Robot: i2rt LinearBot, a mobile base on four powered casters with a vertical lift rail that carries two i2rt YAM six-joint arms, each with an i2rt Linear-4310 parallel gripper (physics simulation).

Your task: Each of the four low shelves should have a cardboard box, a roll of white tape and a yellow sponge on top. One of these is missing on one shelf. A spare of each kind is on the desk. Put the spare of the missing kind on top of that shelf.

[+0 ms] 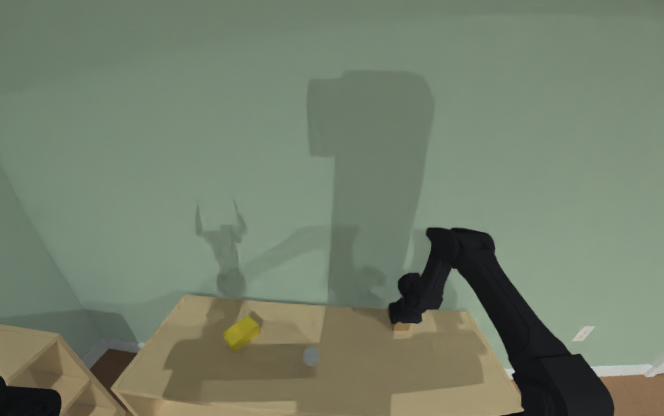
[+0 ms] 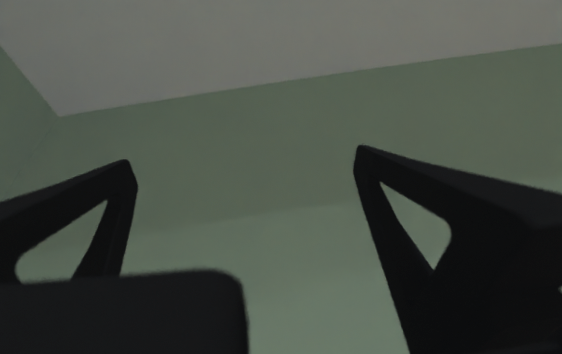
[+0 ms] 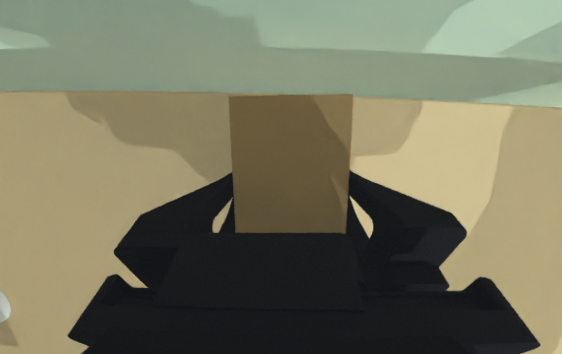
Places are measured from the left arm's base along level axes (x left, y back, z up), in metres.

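Pixels of known places: left gripper, fingertip midpoint: (image 2: 246,164); right gripper, fingertip midpoint: (image 1: 397,317) (image 3: 290,173).
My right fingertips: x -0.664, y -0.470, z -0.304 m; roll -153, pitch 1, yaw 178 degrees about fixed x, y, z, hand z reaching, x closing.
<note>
For each thing: its top centre in the pictures, then the offset to it from my right fingertips. Level surfaces: height alone.
- low wooden shelf, surface height: dz -0.016 m
- yellow sponge, top centre: (image 1: 240,328) dx +0.578, dy +0.050, dz +0.029 m
- white tape, top centre: (image 1: 311,354) dx +0.335, dy +0.130, dz +0.008 m
- cardboard box, top centre: (image 3: 289,186) (image 1: 399,311) dx +0.000, dy +0.001, dz +0.034 m
- wall plate, top centre: (image 1: 589,326) dx -1.063, dy +0.018, dz -0.168 m
A low wooden shelf (image 1: 285,320) (image 3: 110,190) stands against the green wall. On its top, a yellow sponge (image 1: 242,333) lies towards the left and a roll of white tape (image 1: 311,356) (image 3: 3,307) is near the middle. My right gripper (image 1: 404,318) (image 3: 290,173) is shut on a cardboard box (image 1: 401,327) (image 3: 287,135), with a finger on each side of it, at the back right of the shelf top. Whether the box touches the top cannot be told. My left gripper (image 2: 246,164) is open and empty, facing the wall and ceiling.
Another wooden shelf unit (image 1: 30,334) stands at the lower left, with open compartments and a narrow gap beside the first shelf. Part of my left arm (image 1: 31,401) shows at the lower left corner. The green wall (image 1: 260,150) rises right behind the shelf. A wall plate (image 1: 583,333) is at the right.
</note>
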